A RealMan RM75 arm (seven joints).
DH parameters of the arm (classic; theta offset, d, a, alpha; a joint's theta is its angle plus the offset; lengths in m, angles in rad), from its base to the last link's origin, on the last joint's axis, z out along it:
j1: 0 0.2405 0 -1.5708
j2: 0 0 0 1.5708
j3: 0 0.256 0 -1.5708
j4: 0 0 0 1.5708
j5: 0 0.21 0 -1.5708
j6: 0 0 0 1.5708
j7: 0 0.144 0 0
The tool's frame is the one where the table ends.
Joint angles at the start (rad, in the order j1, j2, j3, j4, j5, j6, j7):
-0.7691, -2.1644, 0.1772, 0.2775, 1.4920, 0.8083, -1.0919
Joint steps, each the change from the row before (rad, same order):
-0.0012, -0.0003, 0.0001, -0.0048, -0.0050, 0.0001, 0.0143
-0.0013, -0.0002, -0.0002, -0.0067, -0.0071, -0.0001, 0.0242
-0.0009, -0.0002, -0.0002, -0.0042, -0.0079, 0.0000, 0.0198
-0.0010, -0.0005, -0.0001, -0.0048, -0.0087, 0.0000, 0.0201
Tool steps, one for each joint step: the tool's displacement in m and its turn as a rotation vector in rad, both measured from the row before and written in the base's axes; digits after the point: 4 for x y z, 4 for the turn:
0.0006, 0.0000, -0.0011, 0.0007, 0.0070, -0.0029
0.0006, -0.0001, -0.0013, 0.0017, 0.0138, -0.0043
0.0004, 0.0000, -0.0005, 0.0037, 0.0106, -0.0029
0.0005, 0.0000, -0.0008, 0.0035, 0.0098, -0.0027

